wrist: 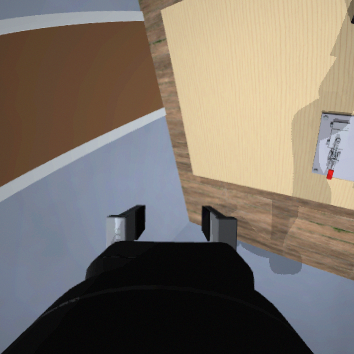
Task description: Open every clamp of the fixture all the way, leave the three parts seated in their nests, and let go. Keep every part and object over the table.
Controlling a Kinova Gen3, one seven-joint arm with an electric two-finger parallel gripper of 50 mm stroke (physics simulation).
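Places are measured from the arm's base along level axes (x ahead, y left, z up), in metres.
Where they show: gripper, between the fingertips: [172,217].
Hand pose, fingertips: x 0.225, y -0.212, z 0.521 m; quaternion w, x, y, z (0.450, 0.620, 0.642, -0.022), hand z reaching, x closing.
Note:
After its pixels a point has its place.
Part of the fixture [324,145] {z -0.165, x 0.437, y -0.118 m} shows at the right edge of the wrist view, a light grey plate on the pale wooden board. A small metal clamp [334,150] {z -0.126, x 0.428, y -0.084 m} with a red tip [330,174] {z -0.122, x 0.523, y -0.077 m} is on it; whether it is open or closed is too small to tell. The rest of the fixture is cut off by the view's edge, and the three parts cannot be made out. My gripper [172,217] {z 0.521, x 0.225, y -0.212 m} is open and empty, high up and beyond the table's edge, to the left of and below the fixture in the view.
The pale board [240,100] {z -0.179, x 0.298, y -0.445 m} lies on the table [240,200], whose darker wooden rim shows. A brown area with white borders [75,85] is on the blue-grey floor [75,240] at the left. A dark object [352,20] {z -0.090, x 0.053, y -0.093 m} is cut off at the upper right edge. Shadows fall across board and floor.

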